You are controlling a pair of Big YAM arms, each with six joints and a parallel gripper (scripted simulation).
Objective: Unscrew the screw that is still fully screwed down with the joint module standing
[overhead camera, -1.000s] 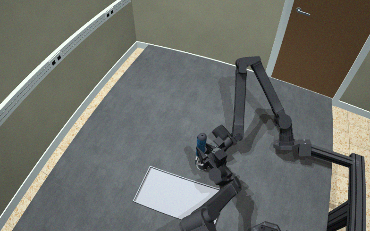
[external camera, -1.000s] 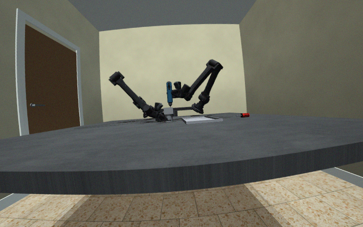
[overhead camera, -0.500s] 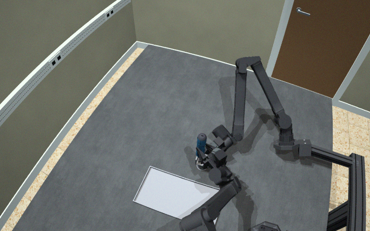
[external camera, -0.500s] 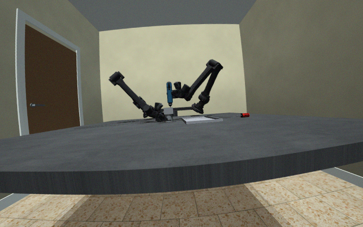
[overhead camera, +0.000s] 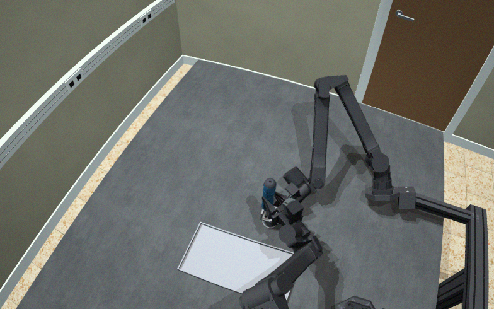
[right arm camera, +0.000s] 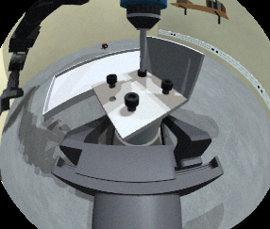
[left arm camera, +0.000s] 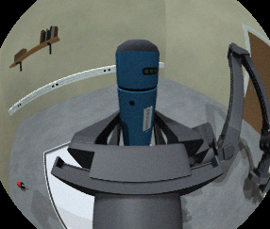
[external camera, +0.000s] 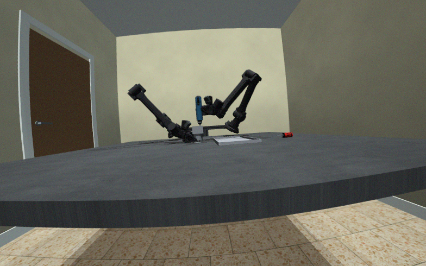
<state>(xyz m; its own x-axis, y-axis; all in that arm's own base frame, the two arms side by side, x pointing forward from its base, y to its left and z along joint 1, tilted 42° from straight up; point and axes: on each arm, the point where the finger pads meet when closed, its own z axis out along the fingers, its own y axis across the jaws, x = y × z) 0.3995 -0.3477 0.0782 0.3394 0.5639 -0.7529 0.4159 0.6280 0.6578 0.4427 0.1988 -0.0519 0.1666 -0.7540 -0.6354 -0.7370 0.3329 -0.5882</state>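
The grey bracket lies 5 cm above my right hand. Also, from my right hand: flat white tray (4 cm ahead, 22 cm to the left, 2 cm below); red-handled screwdriver (10 cm ahead, 55 cm to the left, 1 cm below).
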